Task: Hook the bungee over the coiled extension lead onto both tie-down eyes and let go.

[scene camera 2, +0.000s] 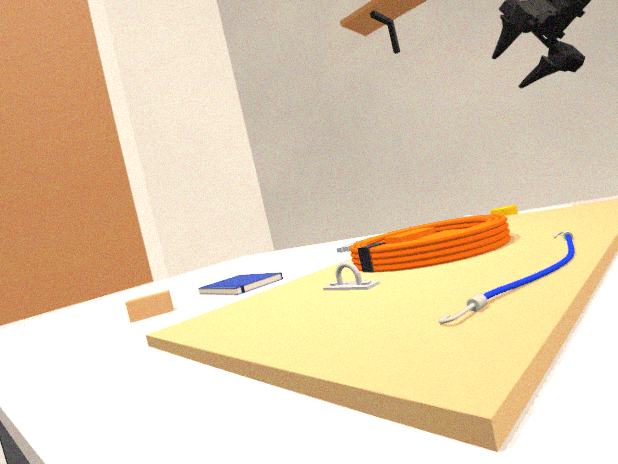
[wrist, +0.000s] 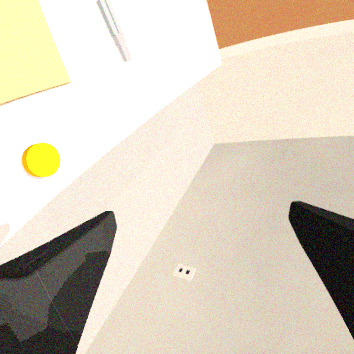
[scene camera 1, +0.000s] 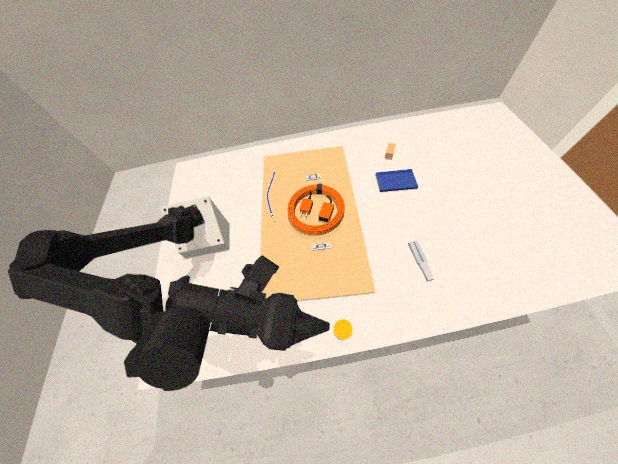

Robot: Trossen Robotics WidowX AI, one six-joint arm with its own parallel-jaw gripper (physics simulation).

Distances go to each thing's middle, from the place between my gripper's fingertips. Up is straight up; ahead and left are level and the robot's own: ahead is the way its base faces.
The yellow disc (wrist: 39,159) is 60 mm ahead of my hand and 280 mm below it. From my hand the other things lie so: small tan block (scene camera 2: 144,307) (480 mm ahead, 560 mm to the left, 270 mm below); orange coiled extension lead (scene camera 2: 442,242) (110 mm ahead, 390 mm to the left, 260 mm below).
